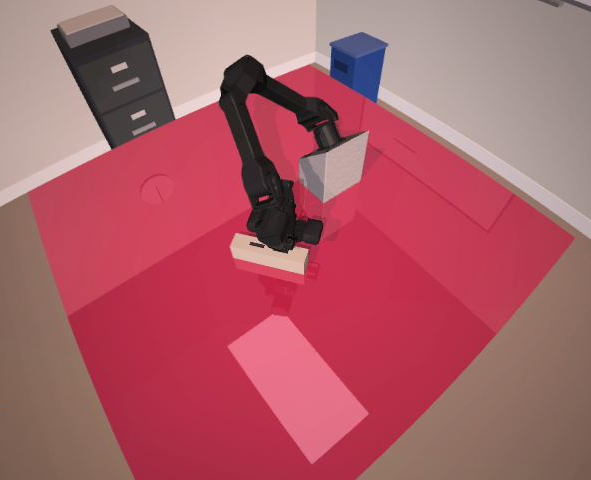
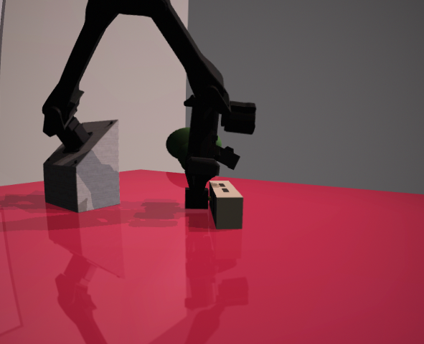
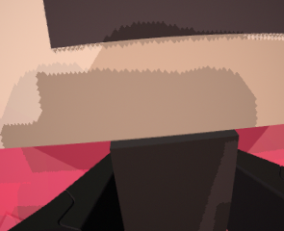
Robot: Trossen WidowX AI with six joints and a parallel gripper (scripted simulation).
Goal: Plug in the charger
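The charger lies 1 cm to the left of my gripper tip, 1 cm ahead of it and 1 cm above it.
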